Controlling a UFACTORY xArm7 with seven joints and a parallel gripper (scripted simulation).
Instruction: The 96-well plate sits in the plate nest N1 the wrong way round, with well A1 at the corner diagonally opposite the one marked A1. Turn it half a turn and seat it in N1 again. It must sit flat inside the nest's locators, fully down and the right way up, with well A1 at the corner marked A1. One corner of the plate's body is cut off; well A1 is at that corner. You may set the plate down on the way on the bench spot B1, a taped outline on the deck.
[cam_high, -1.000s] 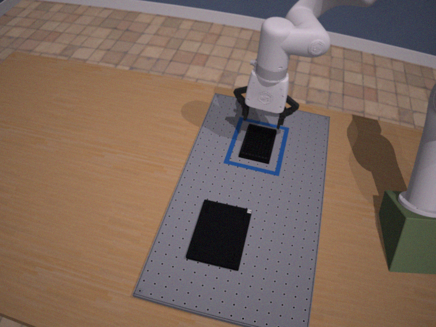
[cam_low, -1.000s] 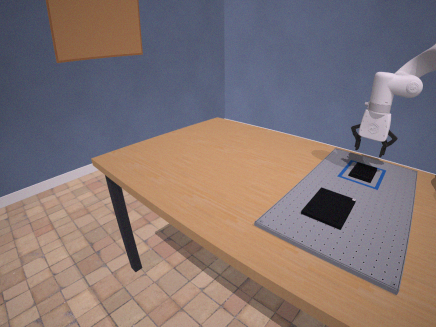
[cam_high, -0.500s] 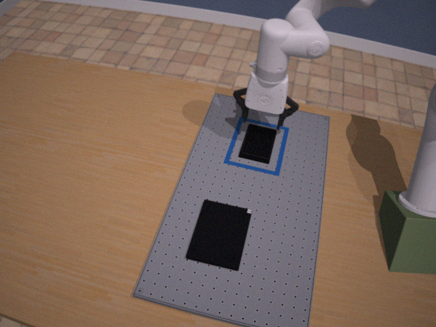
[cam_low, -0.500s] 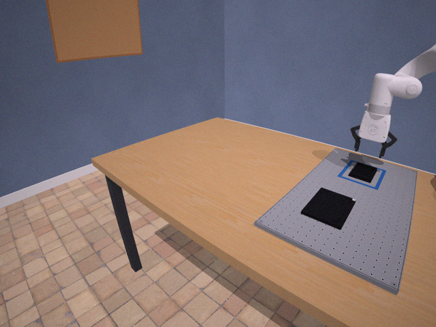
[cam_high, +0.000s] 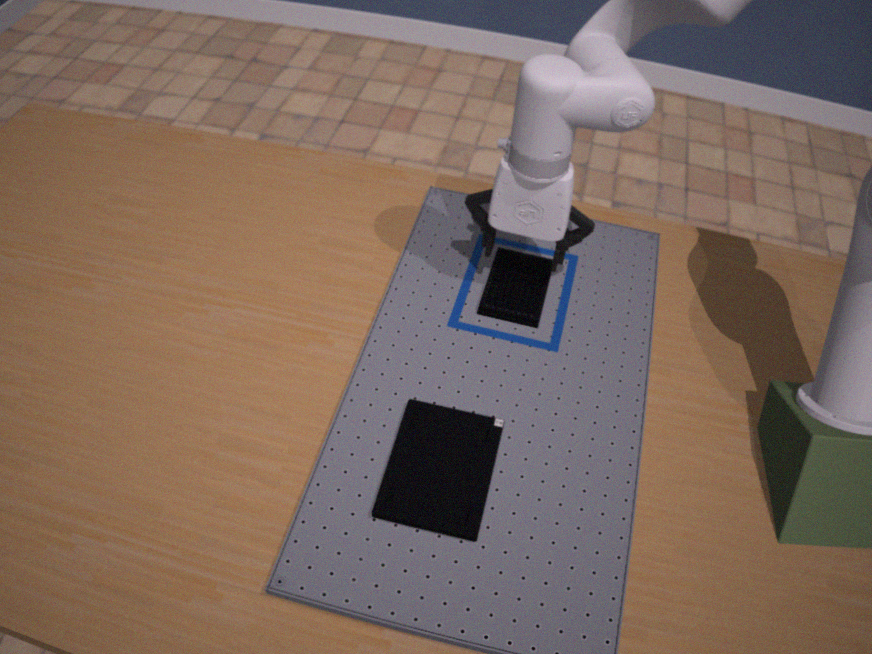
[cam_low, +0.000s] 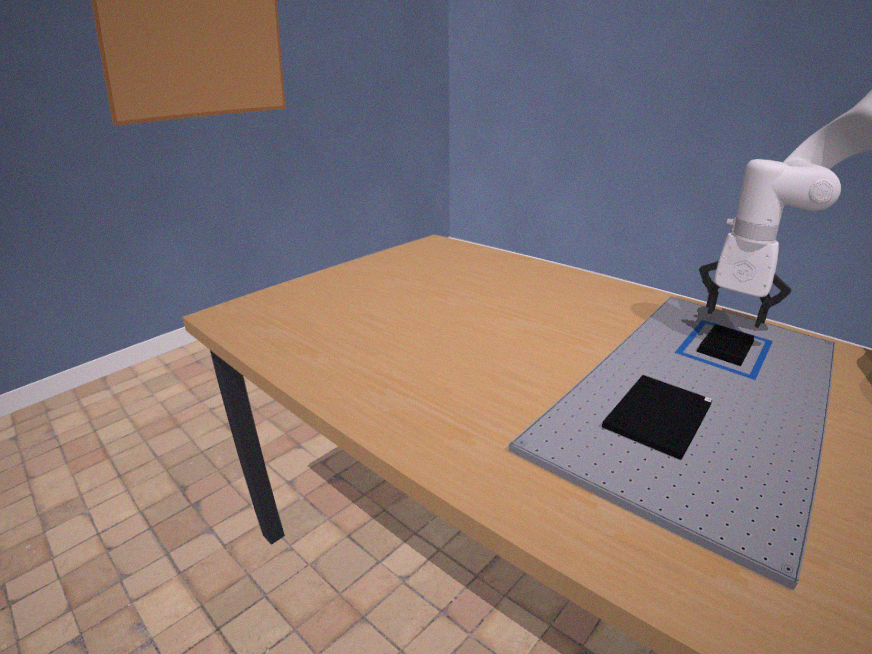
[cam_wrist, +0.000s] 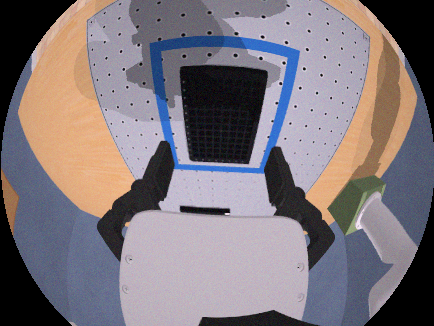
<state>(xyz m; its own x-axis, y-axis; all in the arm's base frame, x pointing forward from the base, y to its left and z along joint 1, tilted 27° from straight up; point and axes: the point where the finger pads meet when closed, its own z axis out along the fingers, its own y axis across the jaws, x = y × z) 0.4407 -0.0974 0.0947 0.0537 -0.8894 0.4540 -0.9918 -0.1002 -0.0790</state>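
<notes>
My gripper is now 60 mm above the black 96-well plate. The rest, counted from my hand: black plate nest N1: 10 mm ahead, 320 mm to the left, 70 mm below; small white A1 mark: 40 mm behind, 240 mm to the left, 60 mm below.
</notes>
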